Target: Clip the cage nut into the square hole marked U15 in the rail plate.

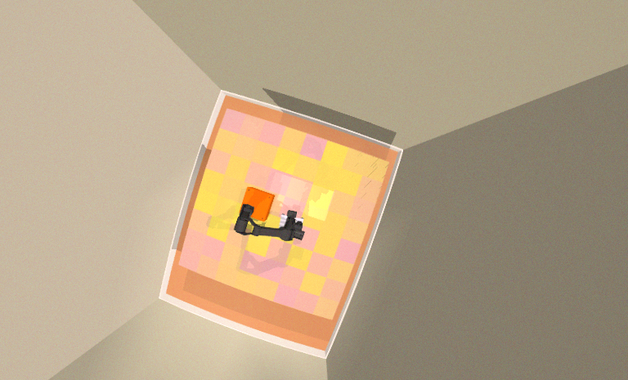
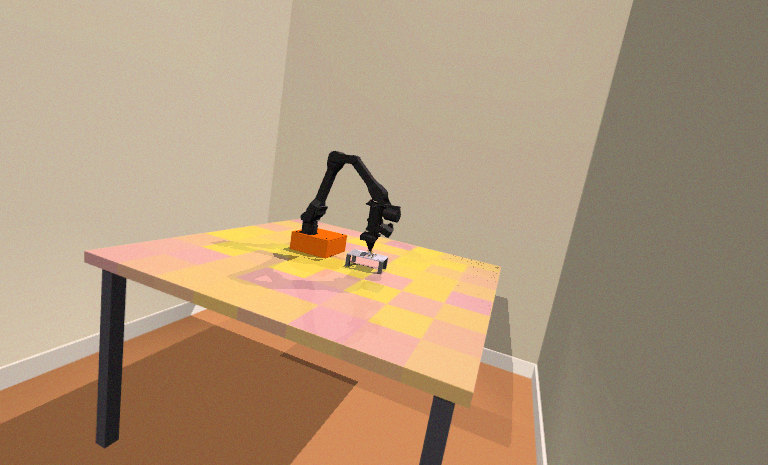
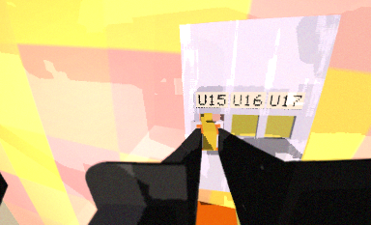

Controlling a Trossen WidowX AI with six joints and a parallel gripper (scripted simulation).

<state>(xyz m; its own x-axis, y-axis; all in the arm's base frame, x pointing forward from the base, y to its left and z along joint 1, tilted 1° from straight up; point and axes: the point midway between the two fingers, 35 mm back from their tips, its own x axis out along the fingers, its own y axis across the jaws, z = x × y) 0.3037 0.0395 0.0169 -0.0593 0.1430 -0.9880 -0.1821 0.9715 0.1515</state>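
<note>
The cage nut lies 10 mm below my gripper tip.
</note>
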